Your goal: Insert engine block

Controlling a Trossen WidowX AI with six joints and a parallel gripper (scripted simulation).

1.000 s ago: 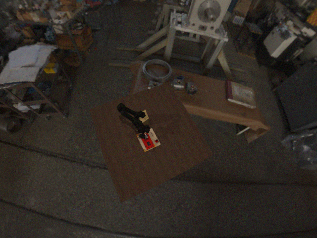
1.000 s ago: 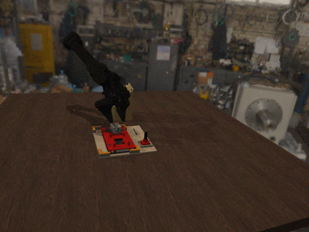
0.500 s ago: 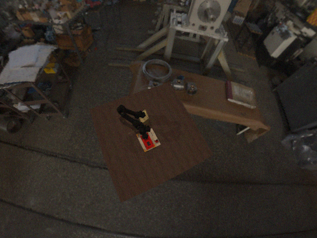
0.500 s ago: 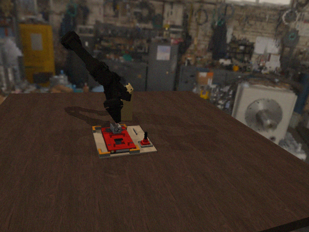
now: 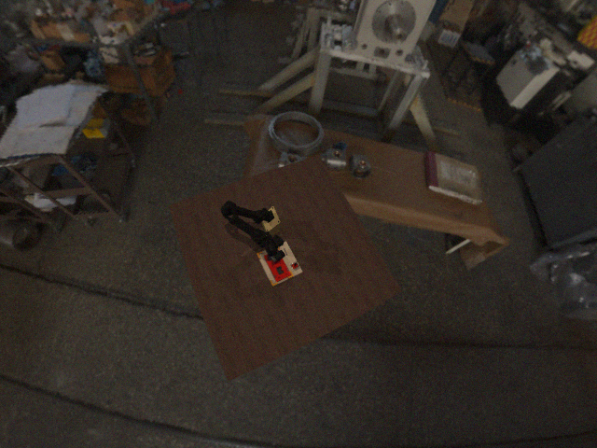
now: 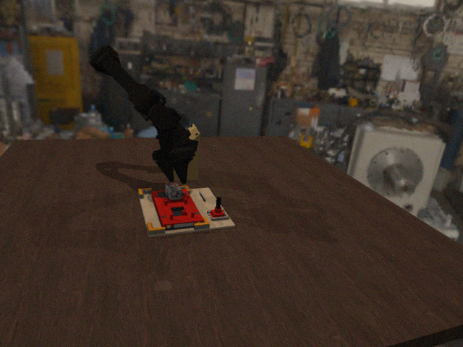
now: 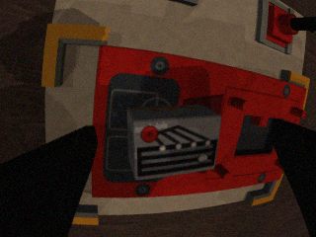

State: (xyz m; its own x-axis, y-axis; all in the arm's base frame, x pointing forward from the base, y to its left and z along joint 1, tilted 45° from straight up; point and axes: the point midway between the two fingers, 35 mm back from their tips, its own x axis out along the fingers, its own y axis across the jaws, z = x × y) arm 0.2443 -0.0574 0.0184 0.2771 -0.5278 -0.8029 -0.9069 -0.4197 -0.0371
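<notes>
The engine block is 3 cm below my gripper tip, 2 cm to the right of it and 1 cm ahead of it.
</notes>
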